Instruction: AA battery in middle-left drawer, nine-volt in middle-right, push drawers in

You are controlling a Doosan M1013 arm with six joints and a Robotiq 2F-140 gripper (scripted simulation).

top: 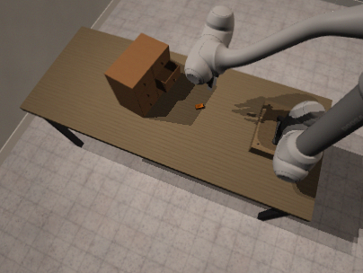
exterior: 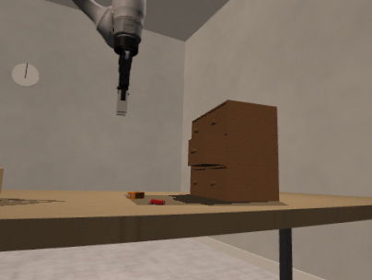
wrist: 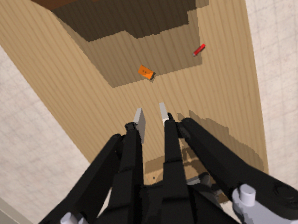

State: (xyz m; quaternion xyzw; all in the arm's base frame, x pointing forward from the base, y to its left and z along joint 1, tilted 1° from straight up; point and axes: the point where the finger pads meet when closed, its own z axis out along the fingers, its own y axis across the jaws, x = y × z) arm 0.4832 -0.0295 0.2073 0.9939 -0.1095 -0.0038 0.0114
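My hand is 50 mm short of the orange nine-volt battery, 10 mm to the left of it and 270 mm above it. From my hand the other things lie so: AA battery (390 mm ahead, 50 mm to the left, 160 mm below).
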